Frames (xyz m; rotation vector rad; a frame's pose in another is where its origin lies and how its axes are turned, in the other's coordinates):
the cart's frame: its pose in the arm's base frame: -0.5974 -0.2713 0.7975 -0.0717 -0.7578 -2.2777
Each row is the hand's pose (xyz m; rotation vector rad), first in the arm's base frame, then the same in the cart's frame.
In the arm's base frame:
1: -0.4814 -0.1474 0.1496 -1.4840 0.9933 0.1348
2: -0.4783 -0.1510 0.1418 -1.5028 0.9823 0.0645
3: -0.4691 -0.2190 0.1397 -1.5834 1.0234 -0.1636
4: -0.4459 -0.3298 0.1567 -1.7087 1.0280 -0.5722
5: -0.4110 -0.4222 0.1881 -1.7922 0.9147 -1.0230
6: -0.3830 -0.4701 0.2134 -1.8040 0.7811 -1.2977
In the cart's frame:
1: -0.3324 -0.3180 -0.4868 -1.7566 -0.7034 2.3433
2: -0.3345 -0.3178 -0.4957 -1.7492 -0.7167 2.2721
3: -0.2995 -0.2744 -0.5356 -1.8187 -0.7630 2.0065
4: -0.2431 -0.1880 -0.5853 -1.8410 -0.8453 1.5603
5: -0.2030 -0.0972 -0.6150 -1.7272 -0.9105 1.1270
6: -0.1871 -0.0391 -0.6246 -1.5975 -0.9309 0.8909

